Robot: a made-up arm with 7 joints. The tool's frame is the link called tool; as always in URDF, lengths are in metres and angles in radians. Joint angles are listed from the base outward.
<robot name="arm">
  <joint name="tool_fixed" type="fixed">
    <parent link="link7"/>
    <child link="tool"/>
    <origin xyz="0.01 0.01 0"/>
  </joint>
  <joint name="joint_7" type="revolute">
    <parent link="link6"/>
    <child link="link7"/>
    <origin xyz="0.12 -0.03 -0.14"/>
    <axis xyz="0 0.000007 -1"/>
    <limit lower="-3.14" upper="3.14"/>
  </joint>
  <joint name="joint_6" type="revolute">
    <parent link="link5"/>
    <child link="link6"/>
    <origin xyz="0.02 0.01 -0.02"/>
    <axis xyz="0 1 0.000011"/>
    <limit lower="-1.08" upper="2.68"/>
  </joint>
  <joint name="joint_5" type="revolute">
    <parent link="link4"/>
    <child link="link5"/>
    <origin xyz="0.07 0 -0.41"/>
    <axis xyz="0 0.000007 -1"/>
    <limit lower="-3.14" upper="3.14"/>
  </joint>
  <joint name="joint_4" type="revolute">
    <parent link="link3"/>
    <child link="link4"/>
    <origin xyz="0.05 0 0.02"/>
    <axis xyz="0 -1 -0.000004"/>
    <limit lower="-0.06" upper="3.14"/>
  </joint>
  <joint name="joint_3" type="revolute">
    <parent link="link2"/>
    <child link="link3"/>
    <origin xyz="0 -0.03 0.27"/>
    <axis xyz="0 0 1"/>
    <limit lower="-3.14" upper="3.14"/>
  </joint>
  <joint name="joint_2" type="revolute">
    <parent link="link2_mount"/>
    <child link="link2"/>
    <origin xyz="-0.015 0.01 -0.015"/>
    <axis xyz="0 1 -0.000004"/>
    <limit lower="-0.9" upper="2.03"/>
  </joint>
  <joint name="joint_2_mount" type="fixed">
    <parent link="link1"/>
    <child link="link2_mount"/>
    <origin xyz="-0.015 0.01 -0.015"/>
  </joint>
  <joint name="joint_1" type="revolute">
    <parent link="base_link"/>
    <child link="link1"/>
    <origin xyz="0 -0.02 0.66"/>
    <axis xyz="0 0 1"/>
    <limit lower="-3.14" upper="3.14"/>
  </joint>
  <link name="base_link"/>
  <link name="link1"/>
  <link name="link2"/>
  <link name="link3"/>
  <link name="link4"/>
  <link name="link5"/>
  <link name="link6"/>
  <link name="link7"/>
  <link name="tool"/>
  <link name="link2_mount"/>
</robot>
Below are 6 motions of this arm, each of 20 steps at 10 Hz.
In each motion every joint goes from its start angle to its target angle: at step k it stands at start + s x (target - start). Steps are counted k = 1, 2, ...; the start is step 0. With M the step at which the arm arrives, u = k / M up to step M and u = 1 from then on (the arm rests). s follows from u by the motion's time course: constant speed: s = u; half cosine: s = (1 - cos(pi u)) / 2; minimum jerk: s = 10 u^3 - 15 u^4 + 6 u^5.
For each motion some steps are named. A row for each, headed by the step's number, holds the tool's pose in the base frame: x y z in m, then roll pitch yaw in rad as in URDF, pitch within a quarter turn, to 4 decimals.
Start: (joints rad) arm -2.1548 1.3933 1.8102 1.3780 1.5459 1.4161 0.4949
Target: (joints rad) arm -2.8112 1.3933 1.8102 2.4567 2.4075 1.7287 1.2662
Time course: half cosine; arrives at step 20
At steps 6, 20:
6: 0.2348 -0.6174 0.9460 3.0319 -0.1058 -0.0502
20: -0.6194 -0.4713 0.9433 2.9050 -0.9853 -0.6565

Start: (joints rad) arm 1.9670 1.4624 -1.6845 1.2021 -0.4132 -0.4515 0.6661
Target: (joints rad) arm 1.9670 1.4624 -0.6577 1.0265 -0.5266 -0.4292 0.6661
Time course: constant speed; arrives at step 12
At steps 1, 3, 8, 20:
1: 0.4497 0.5144 0.6189 -1.4122 -0.3855 1.9544
3: 0.4371 0.5022 0.5106 -1.2212 -0.3559 1.8727
8: 0.3318 0.4373 0.2667 -0.7727 -0.2102 1.7320
20: 0.1860 0.3531 0.1255 -0.4404 -0.0525 1.7023

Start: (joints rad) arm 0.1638 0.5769 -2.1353 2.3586 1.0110 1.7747 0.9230
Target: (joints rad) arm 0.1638 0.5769 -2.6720 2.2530 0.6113 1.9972 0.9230
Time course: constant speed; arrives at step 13
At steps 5, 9, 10, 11, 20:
5: 0.1586 -0.4109 1.2759 0.6210 -0.3992 -2.5524
9: 0.0679 -0.3765 1.2908 0.6057 -0.4169 -2.8028
10: 0.0460 -0.3646 1.2938 0.6031 -0.4171 -2.8663
11: 0.0247 -0.3516 1.2964 0.6007 -0.4155 -2.9299
20: -0.0163 -0.3219 1.3003 0.5958 -0.4070 -3.0571

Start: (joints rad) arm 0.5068 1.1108 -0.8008 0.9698 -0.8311 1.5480 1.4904
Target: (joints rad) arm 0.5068 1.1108 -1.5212 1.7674 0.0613 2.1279 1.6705
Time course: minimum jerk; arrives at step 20
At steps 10, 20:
10: 0.3945 -0.4238 0.5617 -1.7782 -1.1249 -1.1379
20: 0.4588 -0.3785 0.7513 -0.3032 -1.0851 -2.7028

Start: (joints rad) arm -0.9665 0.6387 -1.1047 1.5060 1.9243 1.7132 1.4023
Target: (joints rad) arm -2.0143 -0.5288 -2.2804 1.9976 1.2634 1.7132 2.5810
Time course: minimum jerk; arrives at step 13
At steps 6, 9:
6: -0.5580 -0.2525 1.0240 -1.1421 1.3541 0.6898
9: -0.4441 0.4385 1.0327 -1.6891 0.9457 -0.7806

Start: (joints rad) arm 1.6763 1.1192 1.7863 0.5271 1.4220 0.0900 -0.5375
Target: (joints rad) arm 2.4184 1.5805 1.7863 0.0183 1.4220 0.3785 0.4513
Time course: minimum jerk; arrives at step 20
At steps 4, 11, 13, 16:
4: -0.3777 -0.2583 0.5188 1.3581 0.5521 2.7276
11: -0.0747 -0.4083 0.5292 1.8971 1.2046 -2.4108
13: 0.0337 -0.4034 0.5437 2.5069 1.2959 -1.5706
16: 0.1392 -0.3700 0.5626 -3.1204 1.2404 -0.6565

